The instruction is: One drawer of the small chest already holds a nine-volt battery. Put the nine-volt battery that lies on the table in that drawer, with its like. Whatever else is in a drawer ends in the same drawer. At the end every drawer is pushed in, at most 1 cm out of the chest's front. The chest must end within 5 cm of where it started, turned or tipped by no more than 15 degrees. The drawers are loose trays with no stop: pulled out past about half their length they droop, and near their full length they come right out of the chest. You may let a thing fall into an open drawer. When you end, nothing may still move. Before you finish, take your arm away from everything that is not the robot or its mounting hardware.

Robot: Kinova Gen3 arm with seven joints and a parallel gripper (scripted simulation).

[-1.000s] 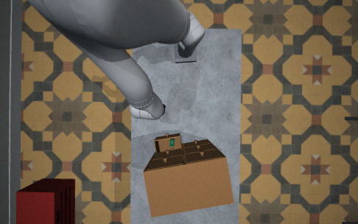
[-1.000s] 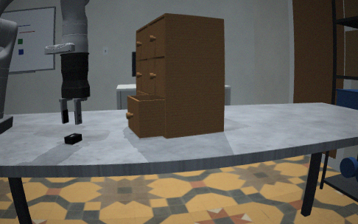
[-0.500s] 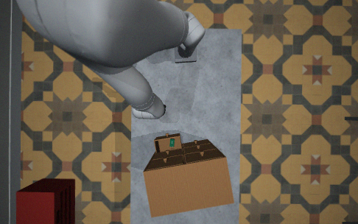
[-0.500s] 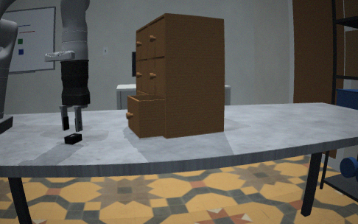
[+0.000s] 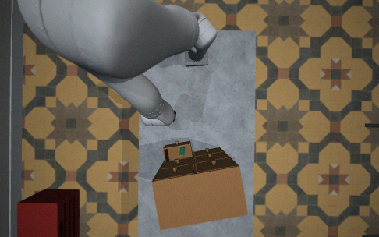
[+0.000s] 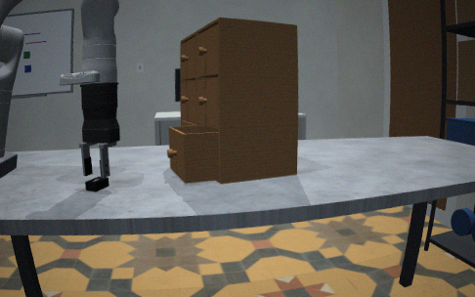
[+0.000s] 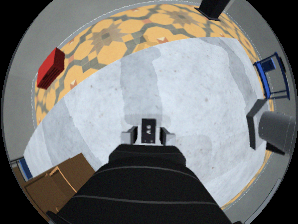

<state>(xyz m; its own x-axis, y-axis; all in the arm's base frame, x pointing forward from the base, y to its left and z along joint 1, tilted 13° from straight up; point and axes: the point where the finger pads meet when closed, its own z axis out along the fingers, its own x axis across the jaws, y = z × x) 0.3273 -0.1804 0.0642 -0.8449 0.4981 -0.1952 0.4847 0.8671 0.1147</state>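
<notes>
Right now my hand is 10 mm to the right of the black nine-volt battery and 30 mm above it. The rest, counted from my hand: green nine-volt battery (230 mm ahead, 70 mm to the left, 30 mm below).
</notes>
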